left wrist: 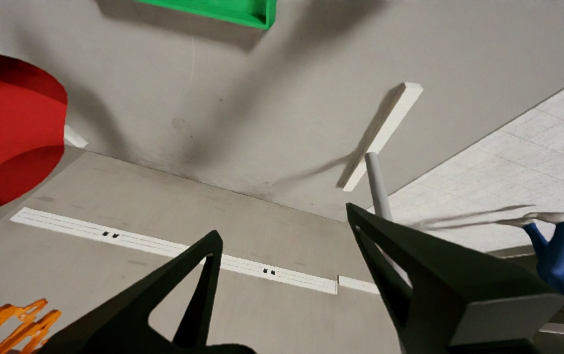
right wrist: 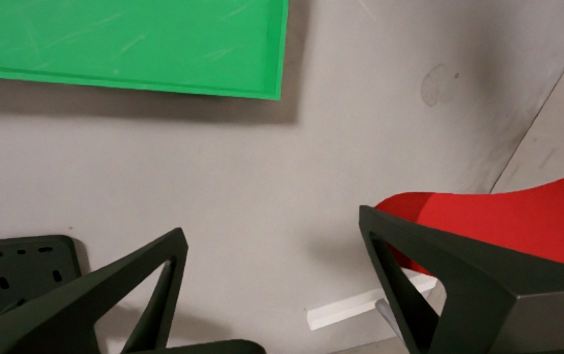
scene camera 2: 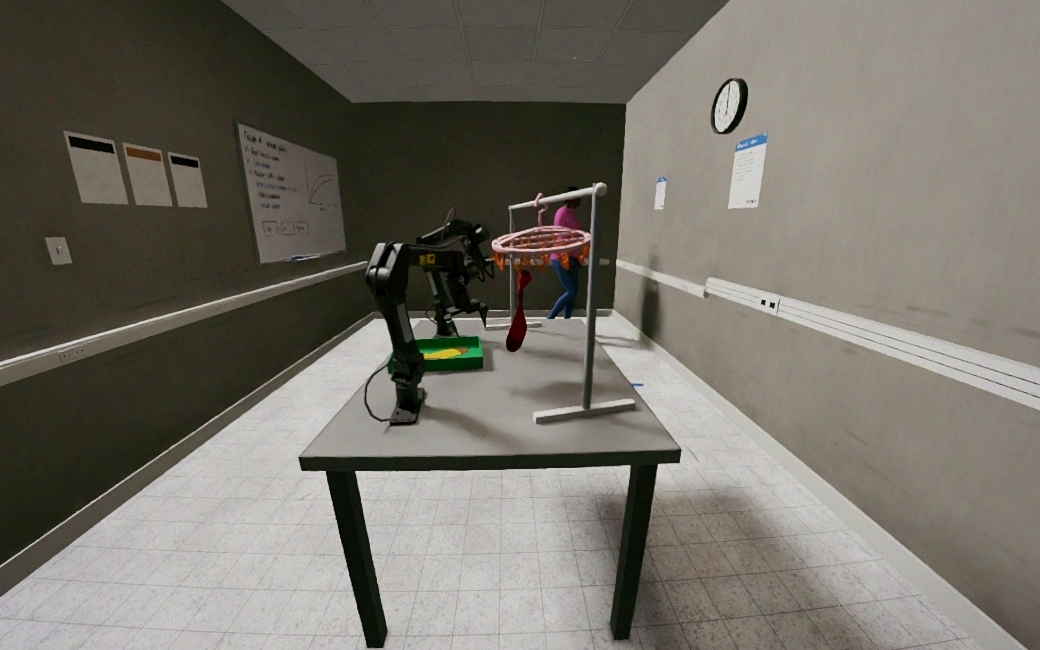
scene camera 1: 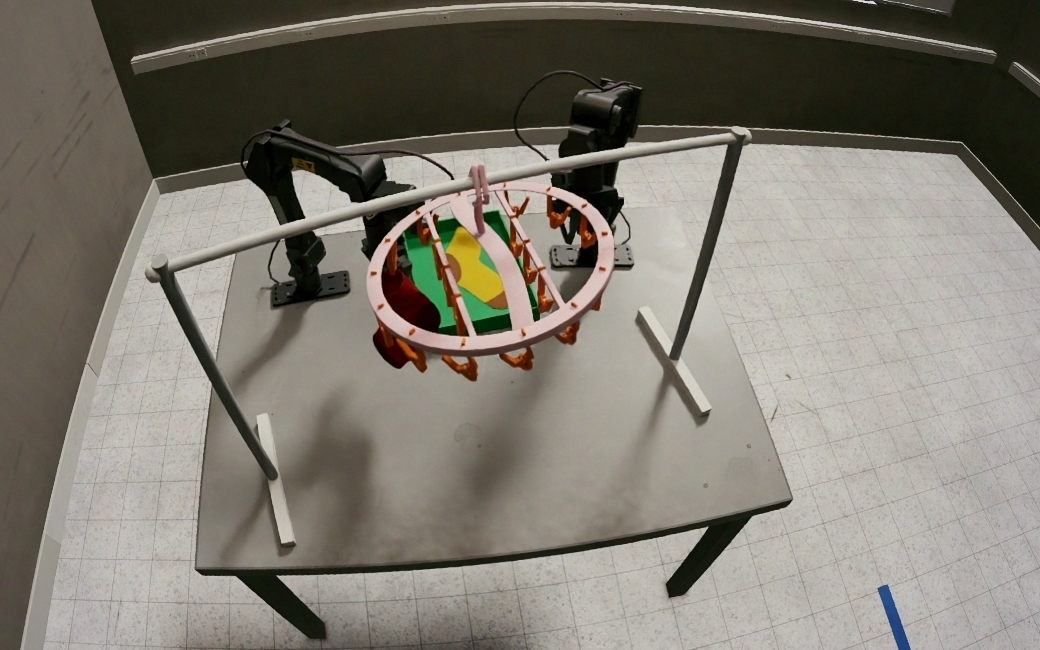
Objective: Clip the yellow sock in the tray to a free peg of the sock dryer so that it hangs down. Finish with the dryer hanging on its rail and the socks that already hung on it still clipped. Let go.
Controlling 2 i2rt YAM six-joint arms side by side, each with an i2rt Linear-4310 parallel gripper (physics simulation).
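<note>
The yellow sock with brown patches (scene camera 1: 477, 277) (scene camera 2: 441, 354) lies flat in the green tray (scene camera 1: 420, 256) (scene camera 2: 471, 356) (left wrist: 270, 15) (right wrist: 283, 50). The round pink dryer (scene camera 1: 605, 252) (scene camera 2: 540, 251) hangs by its hook on the rail (scene camera 1: 306, 223) (scene camera 2: 567, 196), with orange pegs around it. A red sock (scene camera 1: 410, 302) (scene camera 2: 516, 329) (left wrist: 30, 120) (right wrist: 490, 215) hangs from its picture-left side. My left gripper (left wrist: 280, 223) is open and empty, behind the dryer in scene camera 1. My right gripper (right wrist: 272, 225) is open and empty, beside the tray and near the red sock, which shows behind one finger.
Grey posts (scene camera 1: 707, 245) (scene camera 1: 218, 379) carry the rail, standing on white feet (scene camera 1: 690, 387) (scene camera 1: 282, 513) at both sides of the table. The dryer's ring and struts overlap the tray in scene camera 1. A person (scene camera 2: 568, 216) stands beyond the table.
</note>
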